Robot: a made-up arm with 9 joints. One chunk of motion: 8 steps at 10 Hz.
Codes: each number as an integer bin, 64 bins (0 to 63) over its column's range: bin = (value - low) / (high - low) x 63, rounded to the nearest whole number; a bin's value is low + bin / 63 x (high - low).
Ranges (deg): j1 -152.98..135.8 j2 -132.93..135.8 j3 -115.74..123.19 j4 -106..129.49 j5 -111.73..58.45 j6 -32.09..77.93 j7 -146.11..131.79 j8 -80.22..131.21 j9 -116.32..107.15
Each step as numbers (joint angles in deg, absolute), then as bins.
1 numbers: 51.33 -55.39 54.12 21.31 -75.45 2.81 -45.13 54.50 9.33
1 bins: 45 18 45 34 13 20 23 40 35
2 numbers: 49.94 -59.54 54.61 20.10 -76.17 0.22 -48.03 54.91 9.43
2 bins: 44 17 45 34 13 19 22 40 35
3 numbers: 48.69 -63.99 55.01 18.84 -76.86 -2.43 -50.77 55.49 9.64
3 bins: 44 16 45 33 13 17 22 40 36
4 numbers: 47.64 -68.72 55.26 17.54 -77.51 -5.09 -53.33 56.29 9.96
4 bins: 44 15 45 33 13 15 21 41 36
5 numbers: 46.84 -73.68 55.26 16.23 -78.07 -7.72 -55.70 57.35 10.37
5 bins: 44 14 45 33 12 14 20 41 36
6 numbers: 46.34 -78.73 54.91 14.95 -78.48 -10.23 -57.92 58.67 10.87
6 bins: 43 13 45 32 12 13 20 41 36
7 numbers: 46.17 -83.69 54.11 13.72 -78.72 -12.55 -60.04 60.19 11.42
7 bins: 43 12 45 32 12 11 20 42 36
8 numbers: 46.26 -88.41 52.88 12.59 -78.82 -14.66 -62.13 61.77 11.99
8 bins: 43 10 44 32 12 10 19 42 36
